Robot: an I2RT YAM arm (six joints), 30 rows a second.
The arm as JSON. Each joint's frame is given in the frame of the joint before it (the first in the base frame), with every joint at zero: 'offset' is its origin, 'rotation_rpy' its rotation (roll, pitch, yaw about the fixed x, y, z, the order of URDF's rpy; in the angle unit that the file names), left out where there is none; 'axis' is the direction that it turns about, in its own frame. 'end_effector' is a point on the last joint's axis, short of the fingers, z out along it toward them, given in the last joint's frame.
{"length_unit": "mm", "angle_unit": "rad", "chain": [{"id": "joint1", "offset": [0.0, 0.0, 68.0], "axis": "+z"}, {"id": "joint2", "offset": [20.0, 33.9, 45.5], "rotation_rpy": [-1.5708, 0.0, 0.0], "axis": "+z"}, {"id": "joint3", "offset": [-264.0, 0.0, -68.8], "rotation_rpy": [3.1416, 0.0, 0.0], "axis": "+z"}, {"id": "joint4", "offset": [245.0, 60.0, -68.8], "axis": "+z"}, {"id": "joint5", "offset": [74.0, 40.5, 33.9], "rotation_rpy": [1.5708, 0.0, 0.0], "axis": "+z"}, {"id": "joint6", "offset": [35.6, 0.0, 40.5], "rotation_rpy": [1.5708, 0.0, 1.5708], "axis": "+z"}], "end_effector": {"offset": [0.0, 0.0, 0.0], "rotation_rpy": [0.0, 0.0, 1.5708]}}
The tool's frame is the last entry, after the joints.
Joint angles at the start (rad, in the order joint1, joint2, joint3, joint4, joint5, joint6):
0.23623, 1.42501, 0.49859, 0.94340, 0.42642, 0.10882
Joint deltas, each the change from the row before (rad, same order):
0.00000, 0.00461, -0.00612, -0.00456, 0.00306, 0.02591
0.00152, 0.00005, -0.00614, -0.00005, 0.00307, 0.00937
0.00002, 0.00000, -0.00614, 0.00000, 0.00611, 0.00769
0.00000, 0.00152, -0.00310, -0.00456, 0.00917, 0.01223
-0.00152, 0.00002, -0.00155, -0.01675, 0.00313, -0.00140
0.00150, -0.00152, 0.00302, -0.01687, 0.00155, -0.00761
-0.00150, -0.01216, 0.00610, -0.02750, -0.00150, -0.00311
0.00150, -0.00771, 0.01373, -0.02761, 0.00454, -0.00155
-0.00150, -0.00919, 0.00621, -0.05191, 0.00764, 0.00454
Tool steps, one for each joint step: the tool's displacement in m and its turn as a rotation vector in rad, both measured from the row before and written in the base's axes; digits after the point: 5 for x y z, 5 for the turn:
-0.00051, -0.00023, -0.00354, 0.02188, 0.00993, -0.00284
-0.00107, 0.00008, -0.00186, 0.00772, 0.00426, -0.00156
-0.00103, -0.00045, -0.00183, 0.00605, 0.00444, -0.00614
-0.00043, -0.00041, -0.00180, 0.00967, 0.00639, -0.00934
-0.00025, -0.00060, -0.00224, -0.00576, 0.01808, -0.00461
0.00020, 0.00043, -0.00050, -0.01039, 0.01359, 0.00026
-0.00016, -0.00042, 0.00207, -0.00512, 0.00966, 0.00015
0.00121, 0.00058, 0.00323, -0.00324, 0.00626, -0.00294
-0.00030, -0.00076, -0.00118, -0.00478, 0.03433, -0.00946

